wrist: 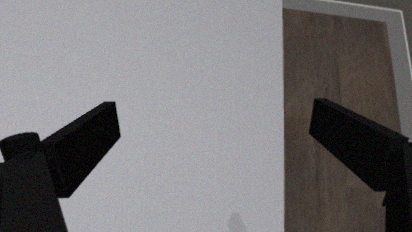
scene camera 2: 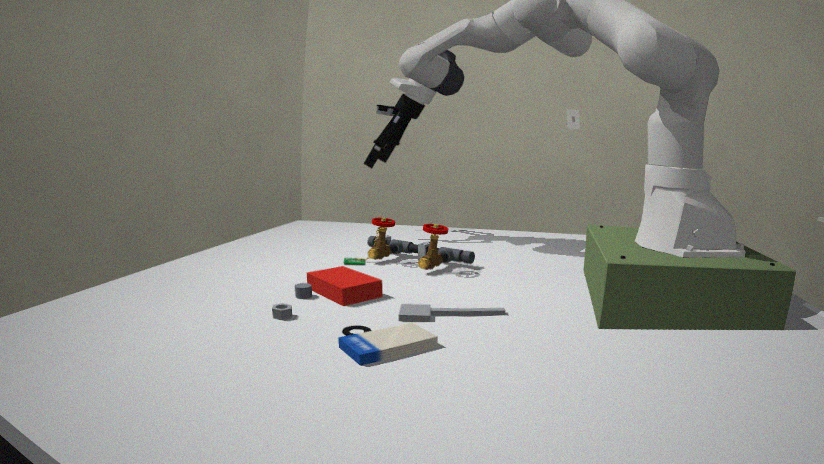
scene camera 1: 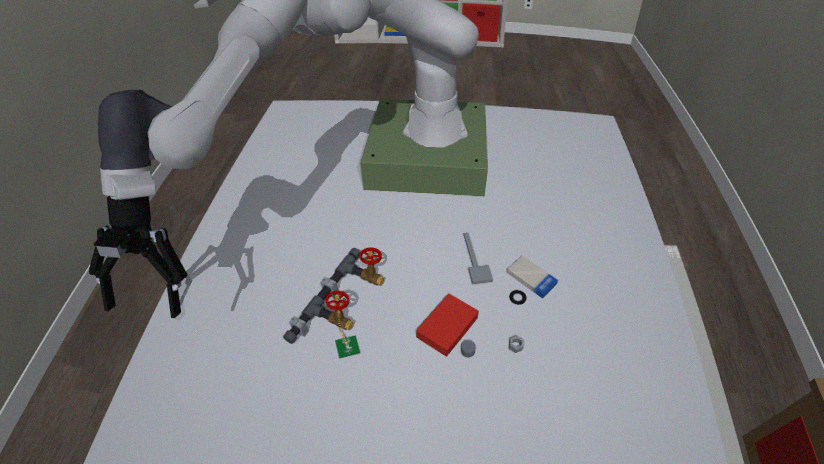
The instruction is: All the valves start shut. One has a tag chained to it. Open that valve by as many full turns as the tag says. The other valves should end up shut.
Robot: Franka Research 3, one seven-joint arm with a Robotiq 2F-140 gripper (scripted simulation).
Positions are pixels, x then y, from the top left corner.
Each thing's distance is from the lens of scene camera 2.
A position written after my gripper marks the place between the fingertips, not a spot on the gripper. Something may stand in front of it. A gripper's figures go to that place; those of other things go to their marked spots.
my gripper point(scene camera 2: 375, 163): 1.36 m
red block point(scene camera 2: 342, 285): 0.75 m
grey scraper point(scene camera 2: 408, 312): 0.68 m
